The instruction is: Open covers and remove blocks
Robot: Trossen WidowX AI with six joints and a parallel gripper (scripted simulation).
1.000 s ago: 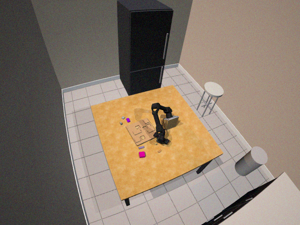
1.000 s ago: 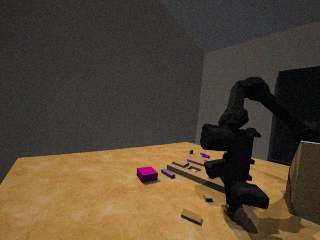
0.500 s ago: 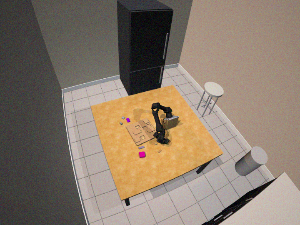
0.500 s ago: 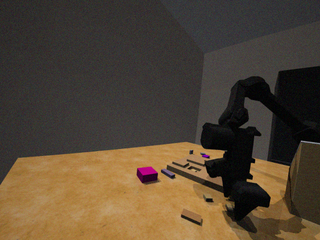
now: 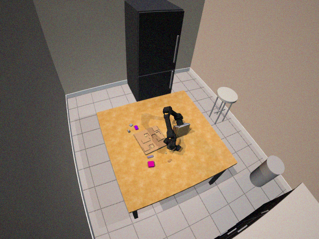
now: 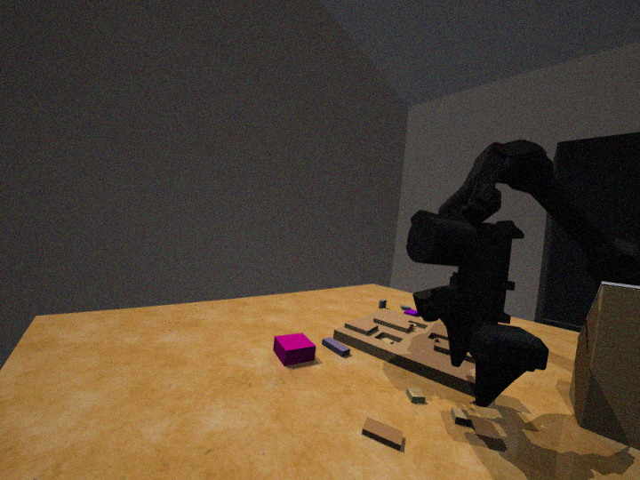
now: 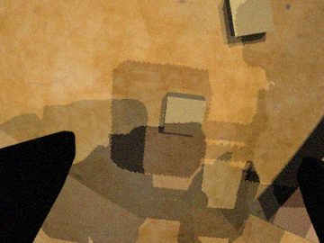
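Right now my gripper tip is 240 mm short of the lavender block, 10 mm to the left of it and 50 mm above it. From my gripper tip the other things lie so: purple block: 240 mm ahead, 430 mm to the right, 50 mm below; magenta block: 270 mm ahead, 80 mm to the left, 40 mm below.
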